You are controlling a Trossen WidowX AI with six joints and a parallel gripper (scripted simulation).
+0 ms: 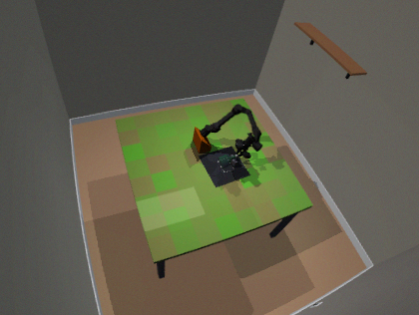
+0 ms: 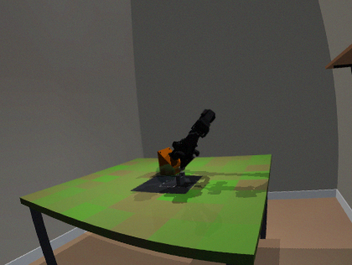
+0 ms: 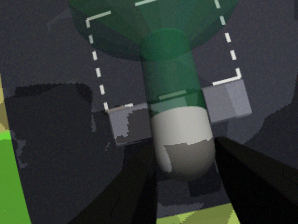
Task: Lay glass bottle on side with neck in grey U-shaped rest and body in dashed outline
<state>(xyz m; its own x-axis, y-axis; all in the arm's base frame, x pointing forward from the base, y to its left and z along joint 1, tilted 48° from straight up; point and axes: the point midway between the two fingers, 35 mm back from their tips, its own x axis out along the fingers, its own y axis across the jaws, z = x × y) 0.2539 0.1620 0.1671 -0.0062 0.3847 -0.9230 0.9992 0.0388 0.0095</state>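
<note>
Now: the green glass bottle 1 cm ahead of my gripper tip, 5 cm to the right of it and 2 cm below it. Also, from my gripper tip: dark mat: 1 cm ahead, 9 cm to the right, 9 cm below.
</note>
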